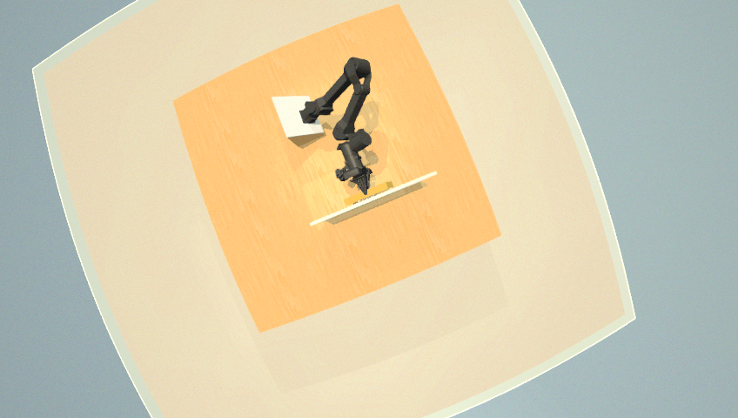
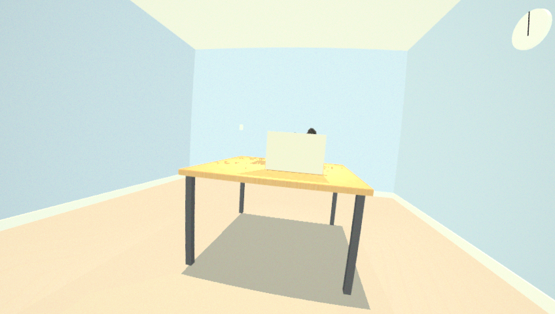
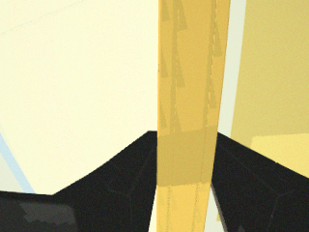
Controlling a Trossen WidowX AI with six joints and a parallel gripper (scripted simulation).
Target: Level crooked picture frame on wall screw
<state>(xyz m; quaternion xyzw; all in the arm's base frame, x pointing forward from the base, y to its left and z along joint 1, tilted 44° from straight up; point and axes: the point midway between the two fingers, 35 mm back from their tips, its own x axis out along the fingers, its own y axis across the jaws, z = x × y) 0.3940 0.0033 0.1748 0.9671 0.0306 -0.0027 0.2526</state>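
My gripper tip is now 10 mm to the right of the picture frame and 50 mm above it. From my gripper tip the other things lie so: white wall panel 20 mm ahead, 20 mm to the left, 70 mm below.
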